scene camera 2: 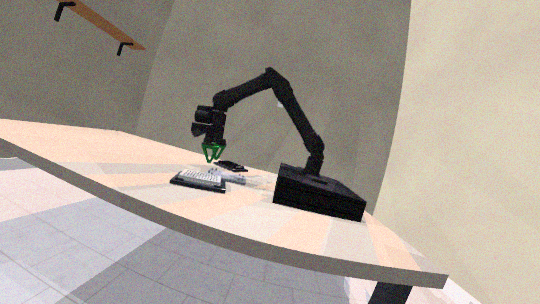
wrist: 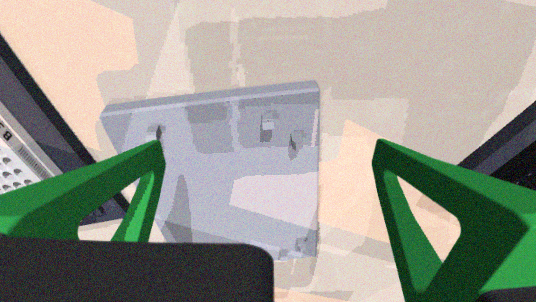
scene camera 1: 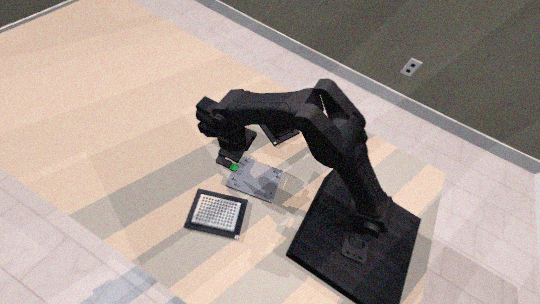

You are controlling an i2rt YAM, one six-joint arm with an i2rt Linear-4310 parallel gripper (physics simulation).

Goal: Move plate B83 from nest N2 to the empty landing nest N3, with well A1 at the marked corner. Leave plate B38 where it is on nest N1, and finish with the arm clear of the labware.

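My gripper [scene camera 1: 231, 165] [scene camera 2: 214, 159] [wrist: 268, 151] is open and empty, above the blue-grey nest [scene camera 1: 250, 186] [scene camera 2: 235, 178] [wrist: 210, 200]. This nest holds no plate; its small posts show. A white well plate [scene camera 1: 216, 212] [scene camera 2: 200, 176] [wrist: 10, 172] sits on a dark nest [scene camera 1: 242, 219] [wrist: 30, 100]; its label shows in part in the wrist view and starts with B. A black plate [scene camera 2: 231, 165] [wrist: 522, 162] sits on another dark nest [scene camera 1: 275, 142] [wrist: 492, 141], partly hidden by the arm in scene camera 1. Its label is not readable.
The arm's black base [scene camera 1: 320, 245] [scene camera 2: 320, 195] stands to the right of the nests. The arm arches over the table from it. The table's front edge [scene camera 2: 225, 240] runs along the near side. A wall shelf [scene camera 2: 102, 25] is far off at the upper left.
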